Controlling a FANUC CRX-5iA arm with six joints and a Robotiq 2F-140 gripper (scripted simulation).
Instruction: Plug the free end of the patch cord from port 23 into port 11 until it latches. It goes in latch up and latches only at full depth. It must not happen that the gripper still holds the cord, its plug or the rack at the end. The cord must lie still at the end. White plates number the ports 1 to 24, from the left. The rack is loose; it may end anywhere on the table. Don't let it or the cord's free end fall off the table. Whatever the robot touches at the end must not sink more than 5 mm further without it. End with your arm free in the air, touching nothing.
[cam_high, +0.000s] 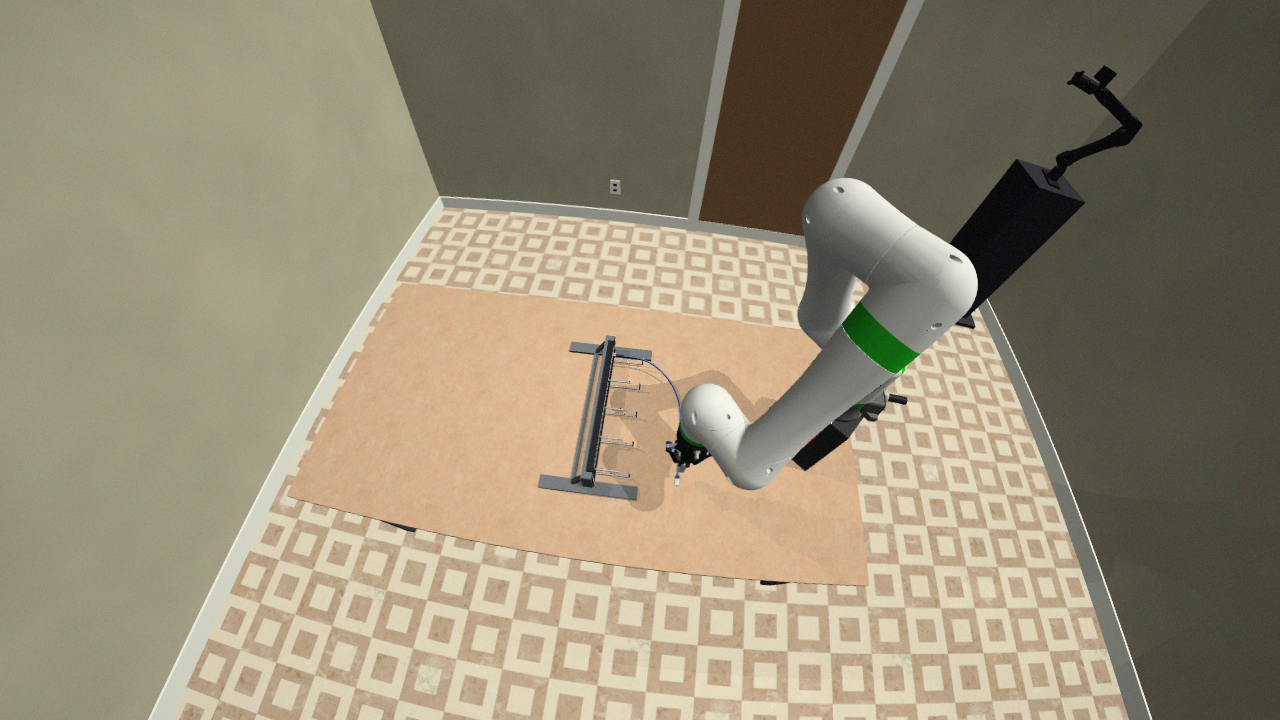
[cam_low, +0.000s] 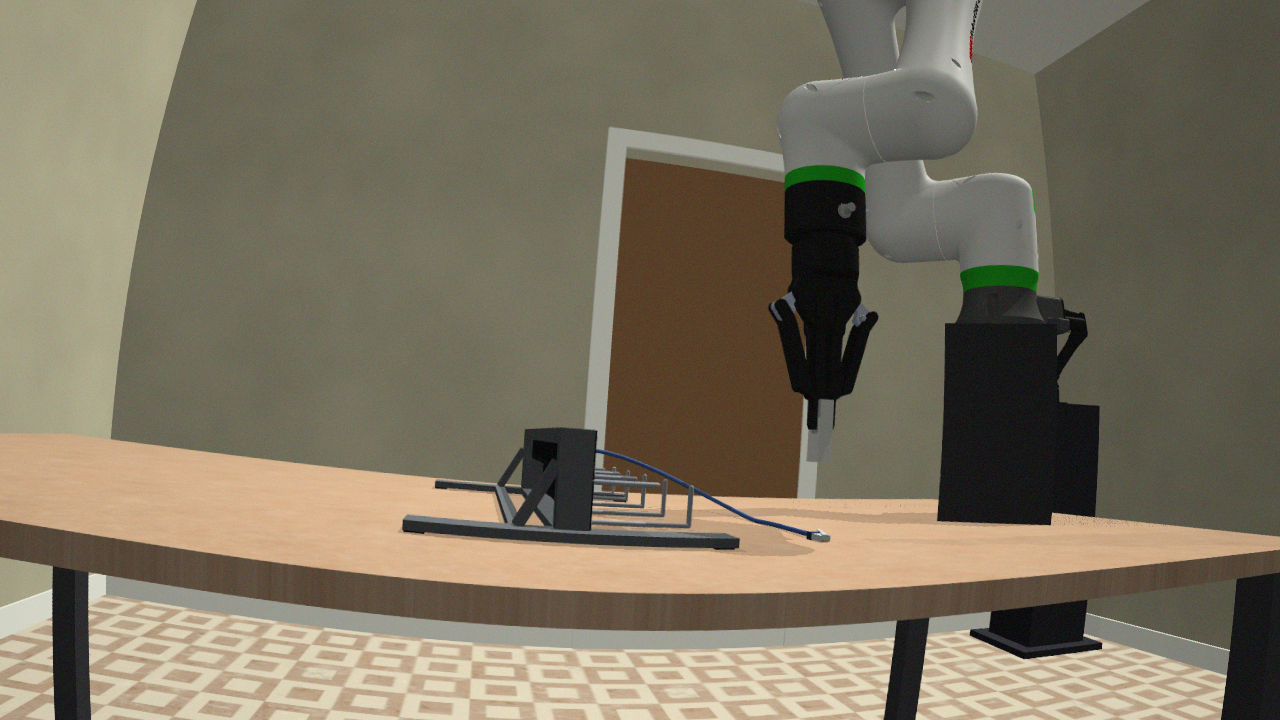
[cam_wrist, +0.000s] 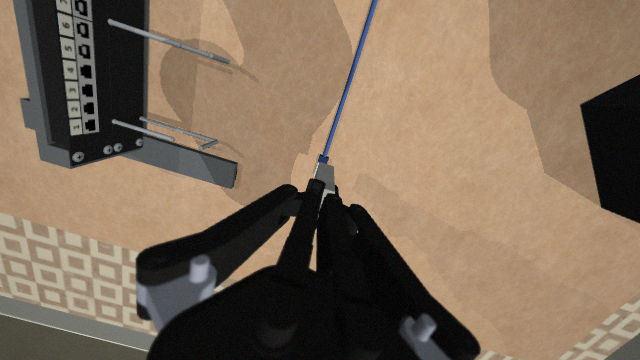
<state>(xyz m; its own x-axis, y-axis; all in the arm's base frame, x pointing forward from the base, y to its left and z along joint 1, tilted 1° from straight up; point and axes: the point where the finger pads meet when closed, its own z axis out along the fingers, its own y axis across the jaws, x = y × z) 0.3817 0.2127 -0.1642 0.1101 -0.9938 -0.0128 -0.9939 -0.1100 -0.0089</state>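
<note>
My hand is 20 mm to the right of the plug and 110 mm above it.
</note>
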